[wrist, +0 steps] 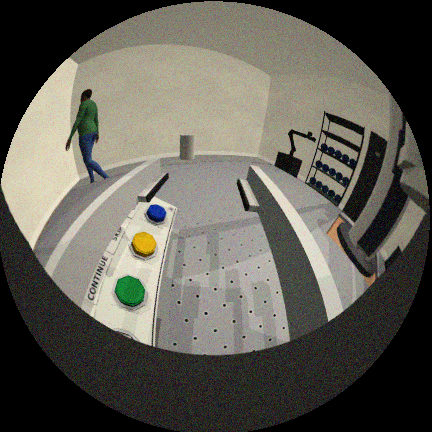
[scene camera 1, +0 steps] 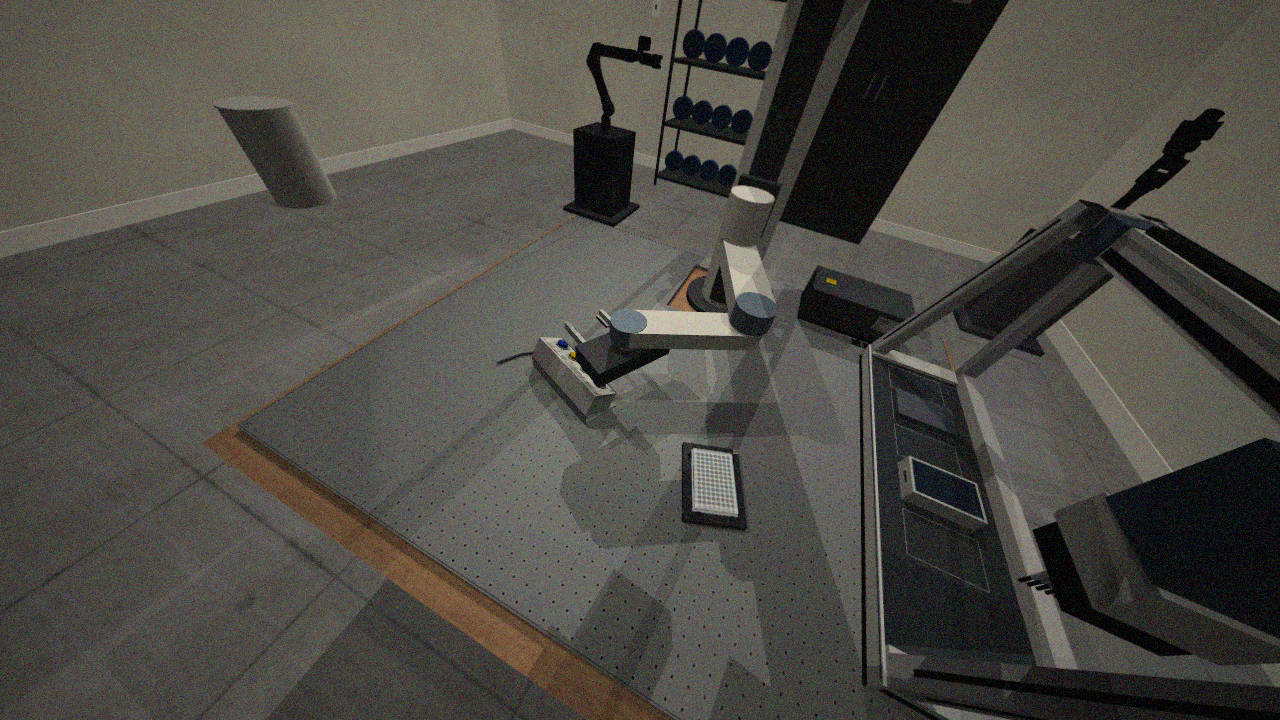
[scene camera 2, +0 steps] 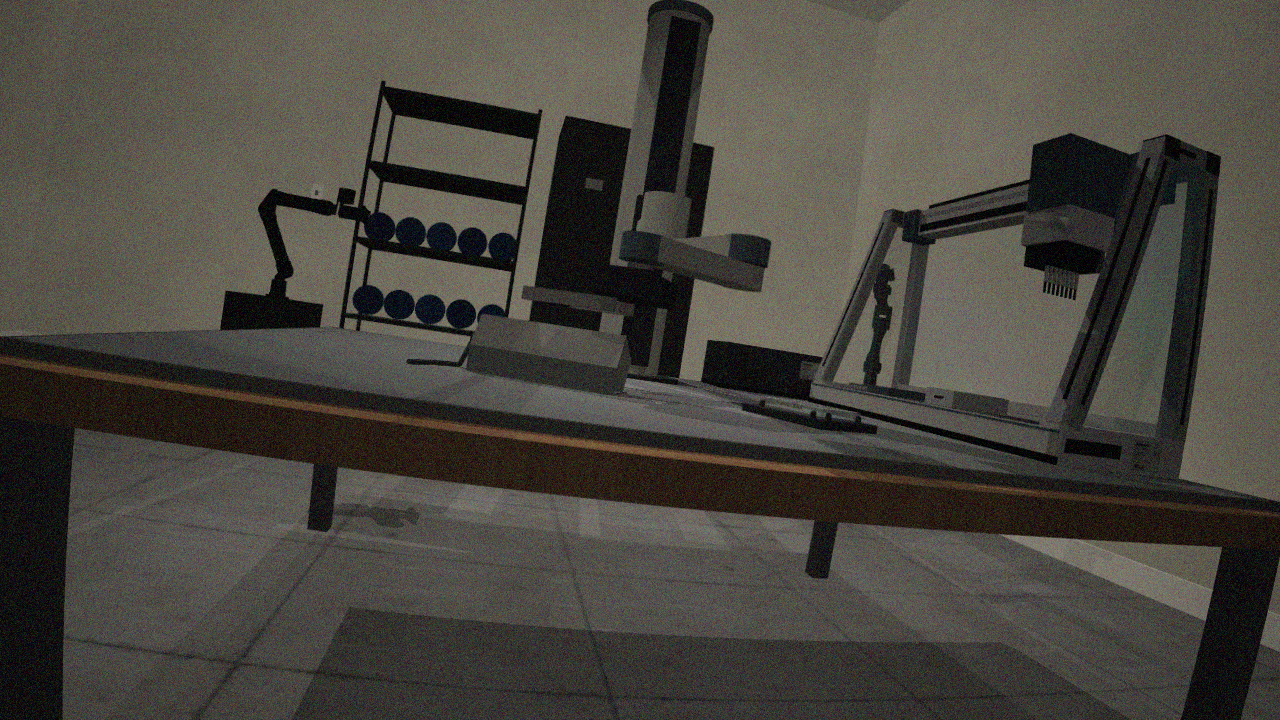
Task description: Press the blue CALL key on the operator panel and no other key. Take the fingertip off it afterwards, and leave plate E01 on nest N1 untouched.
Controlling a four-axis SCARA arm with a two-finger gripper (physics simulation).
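Pixels of known places: gripper, between the fingertips: [wrist: 202, 168] [scene camera 1: 584, 318] [scene camera 2: 536, 295]; arm's base, origin of its link: [wrist: 356, 248] [scene camera 1: 721, 300].
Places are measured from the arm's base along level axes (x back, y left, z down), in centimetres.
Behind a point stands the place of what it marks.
Observation:
The operator panel [scene camera 1: 559, 379] @[x -61.7, y -23.4, z -6.2 cm] [scene camera 2: 546, 360] @[x -62.6, y -23.1, z -4.6 cm] [wrist: 111, 320] @[x -59.3, y -16.7, z -8.0 cm] lies under one side of my gripper [scene camera 1: 588, 326] @[x -53.0, y -23.3, z -13.3 cm] [wrist: 197, 194]. The gripper is shut to its narrow stand, with a gap between its fingertips and nothing in it. In the wrist view the left fingertip shows just beyond the blue key [scene camera 1: 562, 343] @[x -53.4, y -28.1, z -8.4 cm] [wrist: 156, 213] @[x -53.1, y -27.6, z -8.2 cm], near the panel's far end. The key's top is uncovered; I cannot judge the fingertip's height. The yellow key [scene camera 1: 572, 355] @[x -55.7, y -23.8, z -8.6 cm] [wrist: 144, 244] @[x -55.0, y -23.2, z -8.1 cm] and green key [wrist: 130, 291] @[x -56.8, y -18.8, z -8.2 cm] are nearer the camera. Plate E01 [scene camera 1: 714, 483] @[x -67.0, y 15.8, z -3.8 cm] sits on nest N1 [scene camera 1: 687, 490] @[x -70.1, y 11.6, z -2.5 cm], apart from the gripper.
A cable [scene camera 1: 514, 359] [scene camera 2: 434, 361] @[x -57.0, y -38.8, z -1.8 cm] leaves the panel's far end. The arm's column [scene camera 1: 748, 214] @[x -22.4, y 1.0, z -37.6 cm] [scene camera 2: 664, 134] @[x -7.7, y -1.0, z -56.6 cm] stands behind. A dark box [scene camera 1: 854, 300] @[x 4.6, y 37.2, z -12.8 cm] [scene camera 2: 759, 365] @[x 3.4, y 34.2, z -8.2 cm] is beside it. A gantry machine [scene camera 1: 875, 537] @[x -63.8, y 44.9, z -5.8 cm] [scene camera 2: 930, 416] @[x -54.4, y 45.0, z -4.1 cm] stands at the right. A person [wrist: 88, 127] is far left in the wrist view.

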